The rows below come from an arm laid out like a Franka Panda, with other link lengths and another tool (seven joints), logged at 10 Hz.
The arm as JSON. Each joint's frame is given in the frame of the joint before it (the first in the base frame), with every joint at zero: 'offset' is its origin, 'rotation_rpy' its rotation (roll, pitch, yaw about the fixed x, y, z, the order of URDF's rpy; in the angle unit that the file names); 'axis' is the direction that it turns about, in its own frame. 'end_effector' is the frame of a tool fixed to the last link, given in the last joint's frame.
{
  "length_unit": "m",
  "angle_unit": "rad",
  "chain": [
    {
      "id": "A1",
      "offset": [
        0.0,
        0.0,
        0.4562
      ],
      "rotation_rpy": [
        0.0,
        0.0,
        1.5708
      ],
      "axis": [
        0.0,
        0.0,
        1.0
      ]
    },
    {
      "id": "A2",
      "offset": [
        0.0,
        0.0,
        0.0
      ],
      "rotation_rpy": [
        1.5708,
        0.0,
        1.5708
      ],
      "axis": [
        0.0,
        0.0,
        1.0
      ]
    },
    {
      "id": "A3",
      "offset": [
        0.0,
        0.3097,
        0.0
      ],
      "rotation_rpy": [
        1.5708,
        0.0,
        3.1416
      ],
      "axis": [
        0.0,
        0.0,
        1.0
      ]
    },
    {
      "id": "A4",
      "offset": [
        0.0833,
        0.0,
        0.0
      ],
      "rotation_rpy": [
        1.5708,
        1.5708,
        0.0
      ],
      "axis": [
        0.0,
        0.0,
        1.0
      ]
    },
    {
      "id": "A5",
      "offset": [
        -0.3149,
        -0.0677,
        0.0
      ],
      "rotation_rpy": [
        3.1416,
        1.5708,
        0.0
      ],
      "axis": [
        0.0,
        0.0,
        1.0
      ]
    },
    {
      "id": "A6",
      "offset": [
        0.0,
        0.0,
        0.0
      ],
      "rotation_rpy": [
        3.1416,
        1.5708,
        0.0
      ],
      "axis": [
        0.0,
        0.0,
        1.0
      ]
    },
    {
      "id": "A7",
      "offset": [
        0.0,
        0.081,
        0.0
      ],
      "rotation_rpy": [
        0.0,
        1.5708,
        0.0
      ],
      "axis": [
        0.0,
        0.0,
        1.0
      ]
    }
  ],
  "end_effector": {
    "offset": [
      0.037,
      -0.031,
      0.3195
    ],
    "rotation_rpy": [
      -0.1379,
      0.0,
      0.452
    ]
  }
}
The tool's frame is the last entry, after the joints.
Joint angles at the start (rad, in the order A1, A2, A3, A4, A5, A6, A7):
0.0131 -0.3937 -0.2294 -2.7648 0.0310 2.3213 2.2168
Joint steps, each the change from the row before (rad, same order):
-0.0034 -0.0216 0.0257 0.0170 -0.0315 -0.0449 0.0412
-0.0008 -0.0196 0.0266 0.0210 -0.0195 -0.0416 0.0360
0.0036 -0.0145 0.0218 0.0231 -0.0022 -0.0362 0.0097
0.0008 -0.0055 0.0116 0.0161 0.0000 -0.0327 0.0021
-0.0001 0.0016 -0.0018 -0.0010 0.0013 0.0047 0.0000
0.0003 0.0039 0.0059 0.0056 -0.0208 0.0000 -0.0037
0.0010 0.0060 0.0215 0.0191 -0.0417 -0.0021 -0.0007
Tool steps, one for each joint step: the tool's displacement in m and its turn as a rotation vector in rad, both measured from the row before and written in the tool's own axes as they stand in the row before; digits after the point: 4 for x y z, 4 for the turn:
-0.0012 0.0036 -0.0080 -0.0192 0.0242 0.0014
-0.0021 0.0010 -0.0101 -0.0108 0.0217 0.0025
-0.0050 -0.0018 -0.0104 -0.0030 0.0124 -0.0133
-0.0036 0.0018 -0.0044 -0.0123 0.0020 -0.0086
0.0005 -0.0007 0.0003 0.0026 -0.0012 0.0023
0.0031 -0.0008 -0.0013 -0.0061 0.0224 -0.0176
0.0055 -0.0049 -0.0071 -0.0067 0.0525 -0.0361

